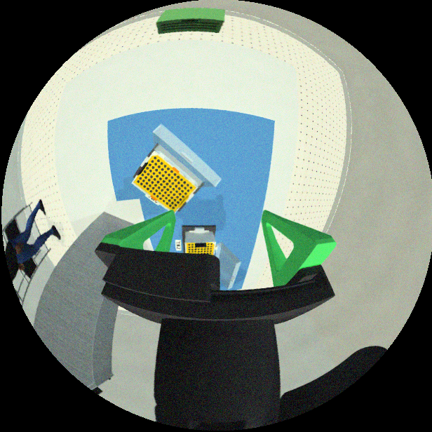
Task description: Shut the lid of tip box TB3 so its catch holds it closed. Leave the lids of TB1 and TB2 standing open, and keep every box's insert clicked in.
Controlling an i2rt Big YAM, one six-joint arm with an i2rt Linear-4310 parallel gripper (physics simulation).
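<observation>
A tip box (162, 181) with a yellow insert sits turned on the blue mat, left of the middle; its clear lid (187, 155) stands open along its upper right side. A second tip box (200, 235) lies lower, with its yellow insert (200, 247) partly hidden by the gripper body and its clear lid (229, 262) open at the right. Both inserts look seated. The second box's small label (178, 245) is too small to read surely, and the first box's label is hidden. A third box does not show. My gripper (218, 214) is open and empty, its green fingertips apart above the mat.
The blue mat (245, 150) lies on a pale table top (185, 75) with a dotted cream surface around it. A green slatted block (190, 22) is at the far edge. A large grey block (75, 285) rises close at the left. A figure in blue (32, 232) is at the far left.
</observation>
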